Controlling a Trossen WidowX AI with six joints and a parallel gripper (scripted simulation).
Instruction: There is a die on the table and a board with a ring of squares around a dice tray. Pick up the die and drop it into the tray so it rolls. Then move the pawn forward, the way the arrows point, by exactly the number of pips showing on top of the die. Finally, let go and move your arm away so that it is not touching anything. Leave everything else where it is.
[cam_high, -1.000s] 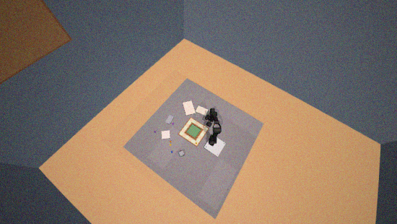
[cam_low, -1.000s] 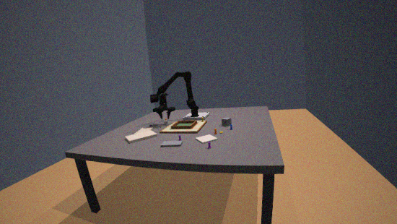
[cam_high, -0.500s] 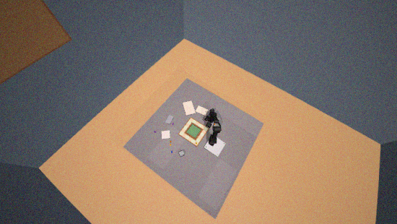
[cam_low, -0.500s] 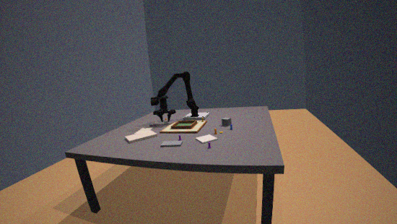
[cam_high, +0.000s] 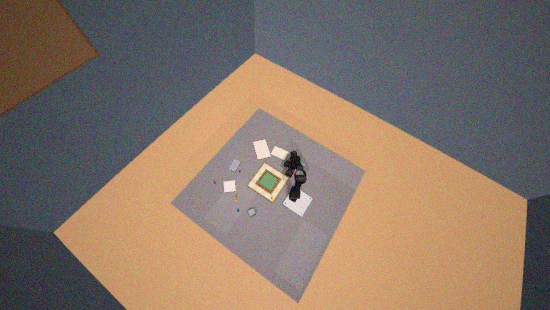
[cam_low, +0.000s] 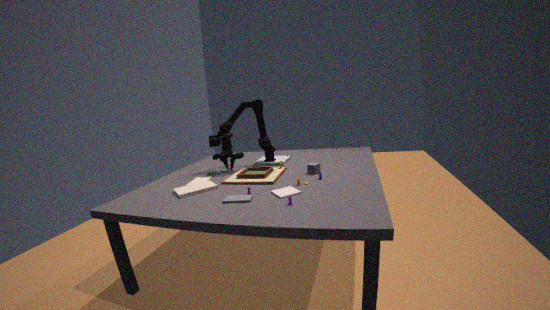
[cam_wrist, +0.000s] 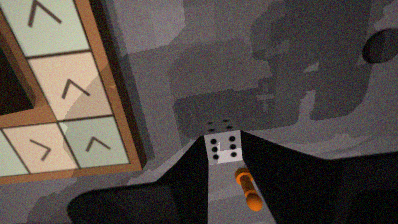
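Right now my gripper tip is 30 mm short of the yellow pawn, 330 mm to the right of it and 20 mm below it. The rest, counted from my gripper tip: green dice tray 140 mm ahead, 200 mm to the left; then dark disc 50 mm ahead, 120 mm to the right, 10 mm below; then white die right at my gripper tip.
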